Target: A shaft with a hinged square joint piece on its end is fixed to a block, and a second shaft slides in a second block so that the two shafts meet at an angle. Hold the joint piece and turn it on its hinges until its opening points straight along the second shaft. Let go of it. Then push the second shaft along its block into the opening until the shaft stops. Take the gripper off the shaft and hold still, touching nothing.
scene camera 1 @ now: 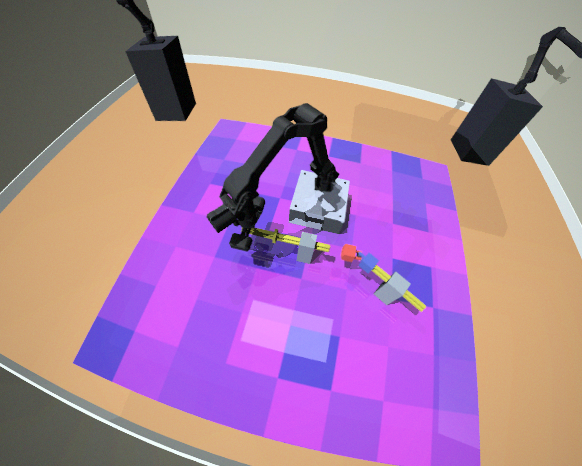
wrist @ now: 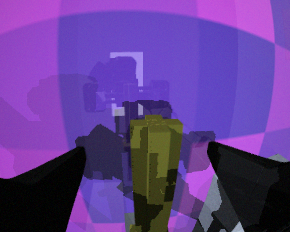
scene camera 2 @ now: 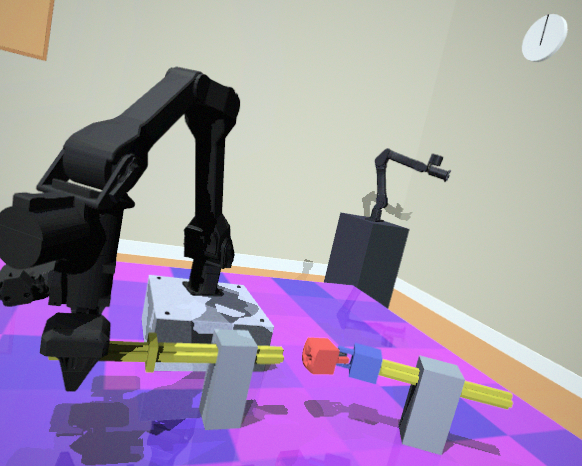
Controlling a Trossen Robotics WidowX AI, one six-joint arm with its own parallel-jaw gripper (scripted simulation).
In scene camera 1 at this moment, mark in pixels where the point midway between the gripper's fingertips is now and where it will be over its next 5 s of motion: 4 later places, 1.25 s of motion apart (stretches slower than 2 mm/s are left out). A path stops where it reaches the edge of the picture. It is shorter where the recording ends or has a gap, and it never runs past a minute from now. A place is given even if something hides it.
My gripper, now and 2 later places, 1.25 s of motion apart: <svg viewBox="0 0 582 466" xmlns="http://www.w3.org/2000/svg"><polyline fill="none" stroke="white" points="251,233 254,236 270,239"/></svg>
